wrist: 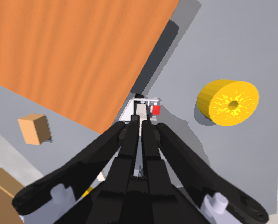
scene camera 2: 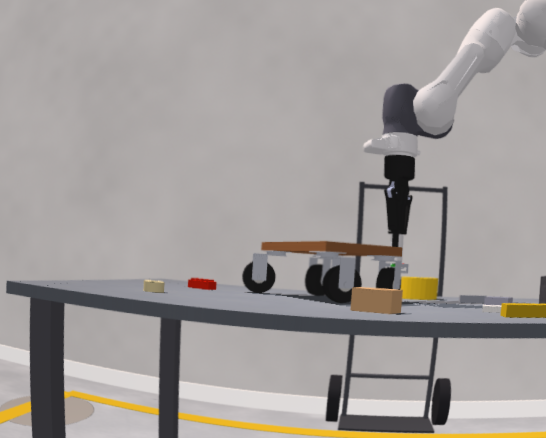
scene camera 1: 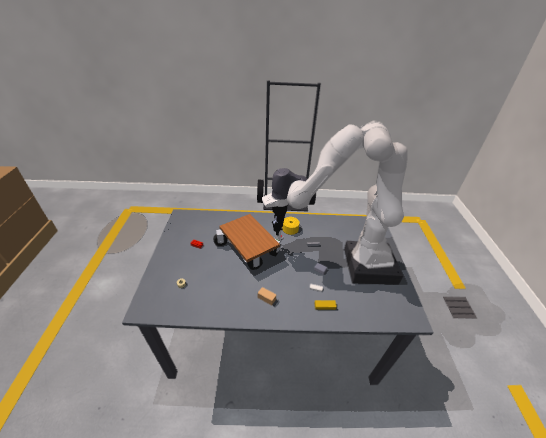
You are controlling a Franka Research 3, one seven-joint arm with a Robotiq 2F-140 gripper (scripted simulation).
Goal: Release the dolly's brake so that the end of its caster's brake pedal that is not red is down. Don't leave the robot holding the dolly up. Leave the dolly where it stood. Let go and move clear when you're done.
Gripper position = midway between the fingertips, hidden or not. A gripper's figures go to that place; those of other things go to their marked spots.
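There's a tan block (wrist: 34, 127) and a yellow spool (wrist: 226, 102), and the marked spots on the tan block and the yellow spool are 0.49 m apart. The tan block is 0.41 m from the lens, the yellow spool is 0.30 m from the lens, and my gripper (wrist: 141, 110) is 0.20 m from the lens.
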